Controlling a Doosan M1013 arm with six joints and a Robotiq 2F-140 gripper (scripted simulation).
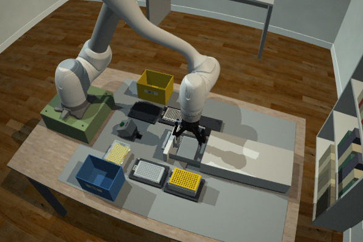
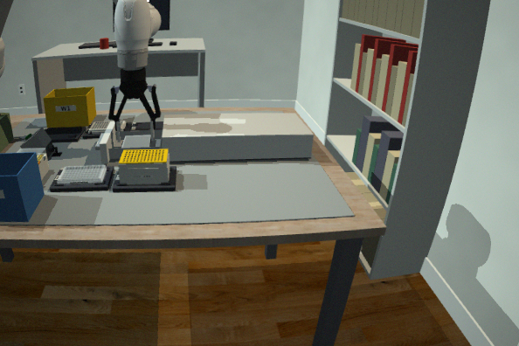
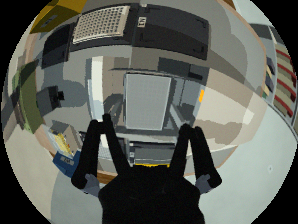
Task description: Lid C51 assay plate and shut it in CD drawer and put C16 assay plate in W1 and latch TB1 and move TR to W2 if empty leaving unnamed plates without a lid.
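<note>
My hand is 40 mm above the grey plate lid. Also, from my hand: cooler CD: 170 mm ahead, 30 mm below; then black plate: 40 mm below; then cooler drawer: 40 mm ahead, 40 mm below.
</note>
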